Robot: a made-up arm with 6 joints.
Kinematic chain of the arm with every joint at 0, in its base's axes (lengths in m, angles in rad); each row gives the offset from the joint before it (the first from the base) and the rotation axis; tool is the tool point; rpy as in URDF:
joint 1: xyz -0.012 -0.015 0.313 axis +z
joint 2: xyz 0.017 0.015 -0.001 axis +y
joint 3: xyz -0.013 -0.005 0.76 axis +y
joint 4: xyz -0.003 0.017 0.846 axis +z
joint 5: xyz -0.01 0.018 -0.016 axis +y
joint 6: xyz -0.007 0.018 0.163 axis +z
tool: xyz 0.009 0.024 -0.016 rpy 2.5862 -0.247 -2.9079
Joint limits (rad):
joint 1: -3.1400..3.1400
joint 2: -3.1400..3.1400
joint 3: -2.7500..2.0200
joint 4: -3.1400..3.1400
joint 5: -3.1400..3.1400
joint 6: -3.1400..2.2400
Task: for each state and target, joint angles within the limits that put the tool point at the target. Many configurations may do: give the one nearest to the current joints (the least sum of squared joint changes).
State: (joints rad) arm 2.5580 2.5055 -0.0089 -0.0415 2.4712 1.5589
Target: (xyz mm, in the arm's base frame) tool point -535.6 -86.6 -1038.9
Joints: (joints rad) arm 3.1331 2.5712 0.3346 0.0342 2.6165 1.5291
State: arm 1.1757 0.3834 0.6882 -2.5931 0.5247 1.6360
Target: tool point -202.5 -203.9 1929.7
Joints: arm 0.6942 -0.5319 0.6515 -2.5965 0.4614 1.6741
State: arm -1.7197 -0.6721 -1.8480 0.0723 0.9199 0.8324
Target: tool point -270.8 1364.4 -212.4
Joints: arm -1.3243 -1.3584 -1.0794 0.0014 0.7901 0.8617
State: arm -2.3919 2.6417 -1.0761 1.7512 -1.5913 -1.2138
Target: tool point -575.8 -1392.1 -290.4
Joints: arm -1.8787 2.2981 -0.6065 1.8279 -1.2333 -1.2266
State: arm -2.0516 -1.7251 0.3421 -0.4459 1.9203 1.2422
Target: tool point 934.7 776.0 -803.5
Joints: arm -2.4225 -2.3112 -0.1014 -0.3960 1.2140 1.3097
